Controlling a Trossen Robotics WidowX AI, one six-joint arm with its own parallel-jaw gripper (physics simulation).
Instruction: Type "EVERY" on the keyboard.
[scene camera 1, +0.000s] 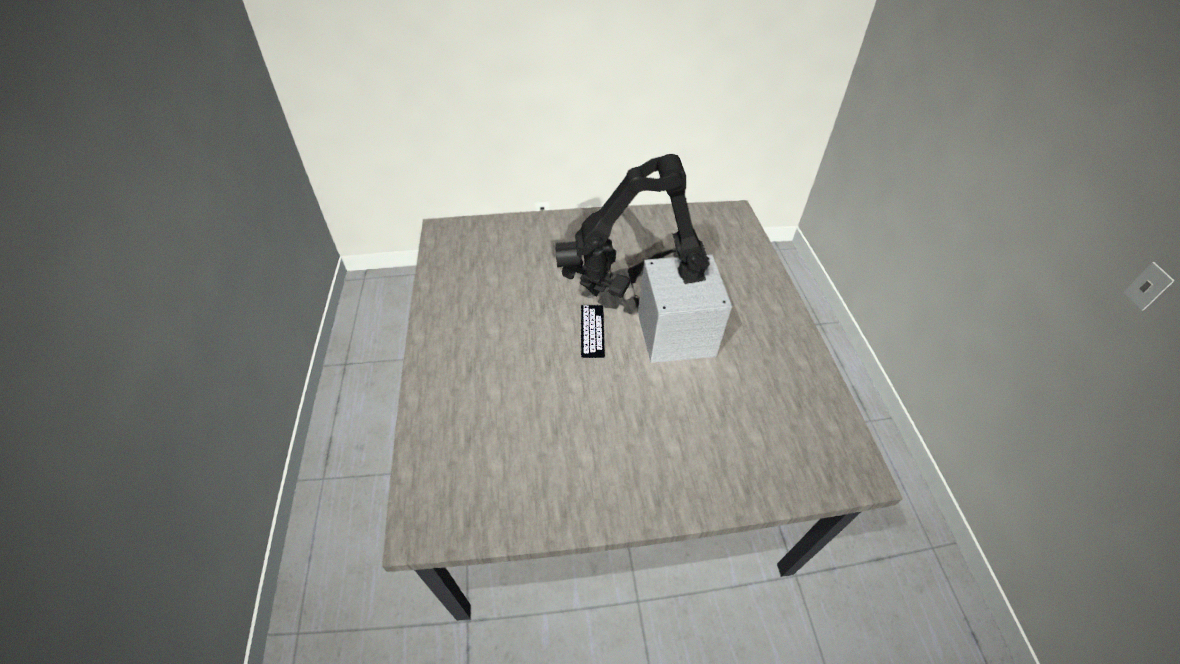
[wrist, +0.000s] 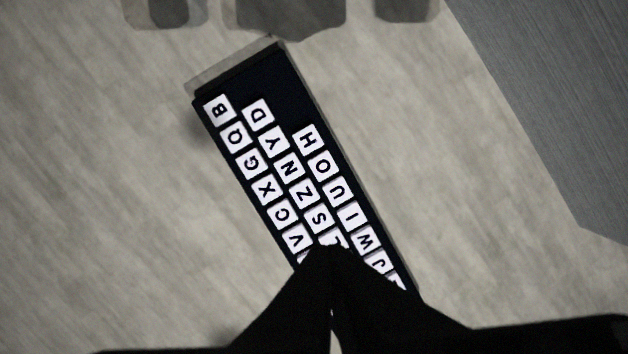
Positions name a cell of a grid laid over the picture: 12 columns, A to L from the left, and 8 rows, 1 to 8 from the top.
In view: my gripper (scene camera 1: G4).
My gripper is seen too in the wrist view (wrist: G6).
